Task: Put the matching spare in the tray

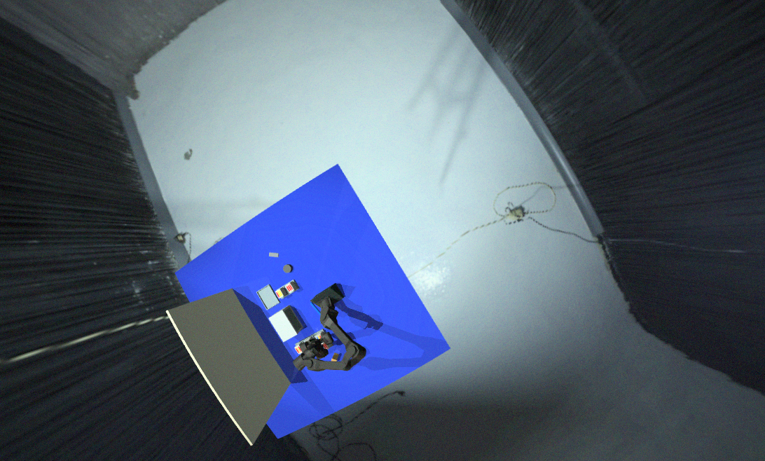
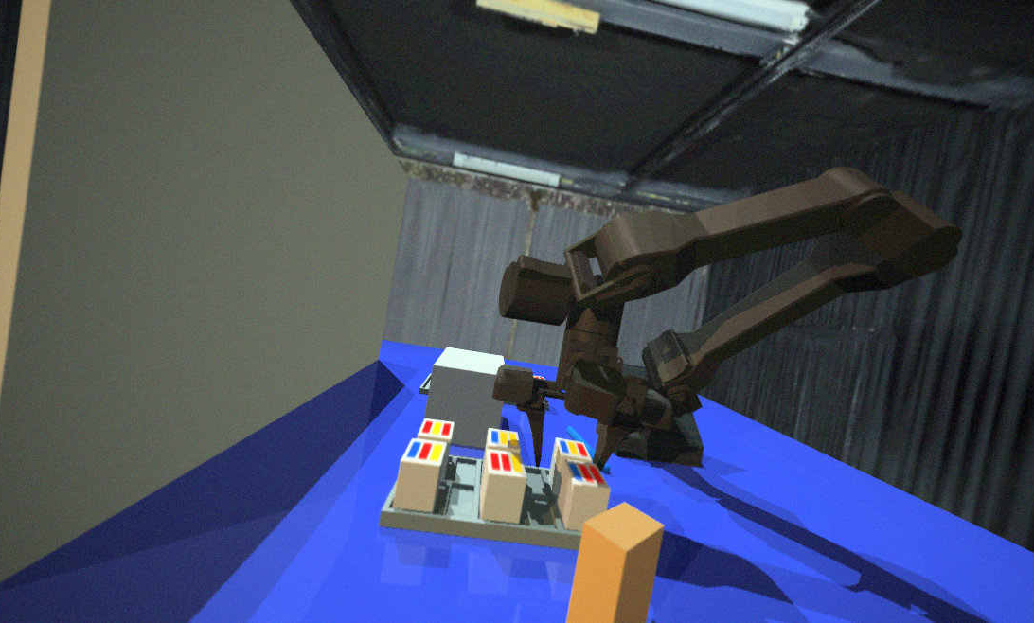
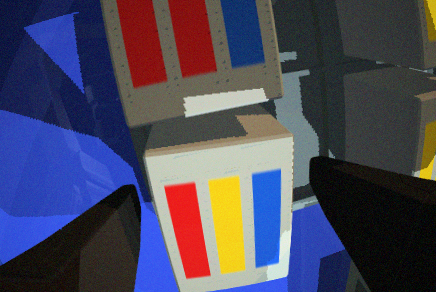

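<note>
Now: the flat grey tray 170 mm ahead of my gripper tip, 360 mm to the right of it and 20 mm below it. The rest, counted from my gripper tip: thin blue stick (60 mm behind, 130 mm to the right, 20 mm below); then grey rack (70 mm ahead, 30 mm to the left, 20 mm below); then grey mounted unit (120 mm ahead, 160 mm to the right, 30 mm above).
</note>
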